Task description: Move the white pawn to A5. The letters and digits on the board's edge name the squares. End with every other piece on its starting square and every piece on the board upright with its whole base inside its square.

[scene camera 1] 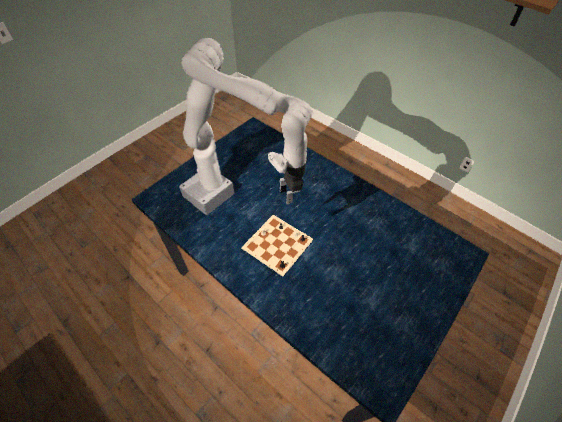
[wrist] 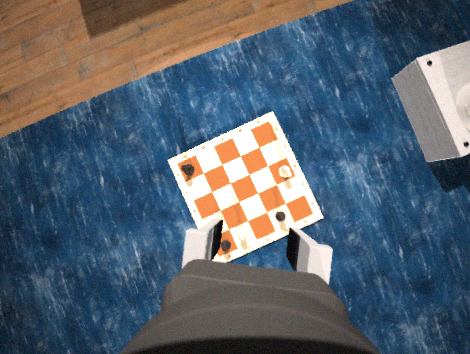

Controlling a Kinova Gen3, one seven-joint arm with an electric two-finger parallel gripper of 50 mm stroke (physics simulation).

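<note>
The orange-and-cream chessboard lies on the blue table. A pale, small white piece stands on a cream edge square, beside a black piece on an orange corner square. Another white piece stands on an orange square at the adjoining edge. Their shapes are too small to tell which is the pawn, and the edge letters and digits are unreadable. My gripper is open and empty, well above the table; in the wrist view its fingers flank the board's near edge.
A second black piece stands on a cream square along the same edge as the pale white piece. A third stands on another orange corner square. The robot's base is beyond the board's side.
</note>
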